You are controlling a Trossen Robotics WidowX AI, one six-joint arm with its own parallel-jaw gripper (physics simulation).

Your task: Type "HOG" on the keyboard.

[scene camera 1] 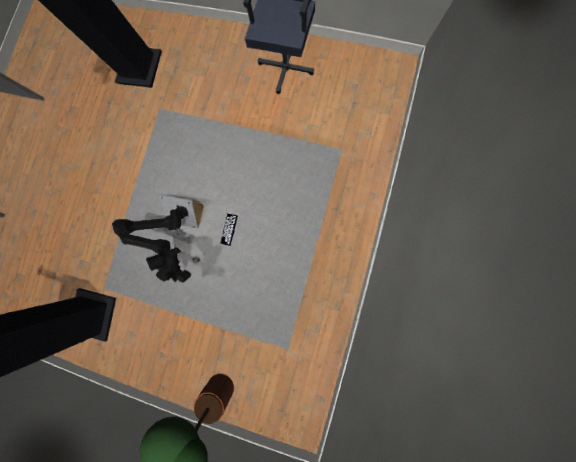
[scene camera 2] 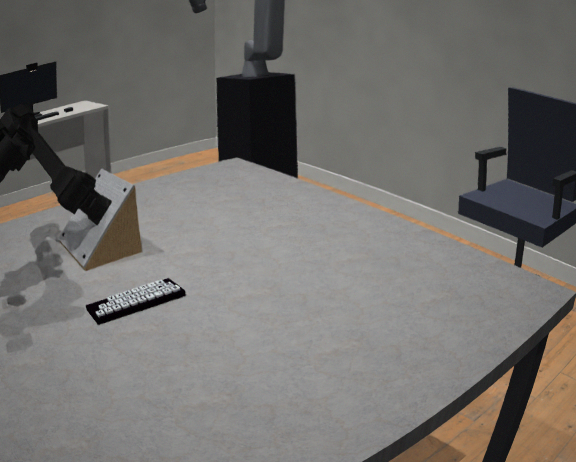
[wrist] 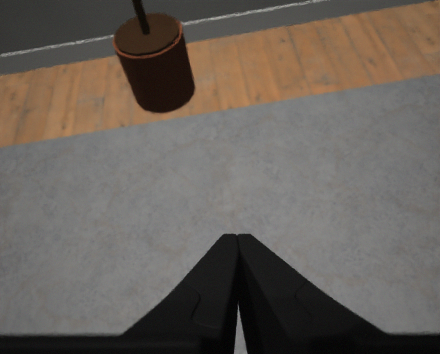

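Where they show: gripper, fingertip midpoint: point(scene camera 1: 175, 281) point(wrist: 236, 247); arm's base, origin of the base link: point(scene camera 1: 182, 210) point(scene camera 2: 100, 210).
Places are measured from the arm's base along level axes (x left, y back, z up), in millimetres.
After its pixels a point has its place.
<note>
A small black keyboard with white keys point(scene camera 1: 229, 229) @(y -288, x -56, z -83 mm) point(scene camera 2: 136, 301) @(y -306, x -62, z -81 mm) lies flat on the grey table point(scene camera 1: 270, 180) @(y -480, x 307, z -97 mm) point(scene camera 2: 320, 310) @(y -518, x 186, z -97 mm), in front of the arm's wedge base. The key letters are too small to read. My gripper point(scene camera 1: 172, 274) @(y -116, x -396, z 111 mm) point(wrist: 236, 247) @(y -116, x -396, z 111 mm) is shut and empty, with its black fingertips together in the wrist view. In scene camera 1 it hangs above the table, off to the lower left of the keyboard and apart from it. Its fingers do not show in scene camera 2. The keyboard does not show in the wrist view.
The wedge base with wooden sides point(scene camera 1: 198, 214) @(y -77, x -1, z -56 mm) point(scene camera 2: 120, 235) @(y -77, x 17, z -44 mm) carries the arm and stands behind the keyboard. Off the table are a brown plant pot point(scene camera 1: 215, 397) point(wrist: 160, 75), a dark blue chair point(scene camera 1: 281, 25) point(scene camera 2: 510, 205) and a black pedestal point(scene camera 2: 257, 125).
</note>
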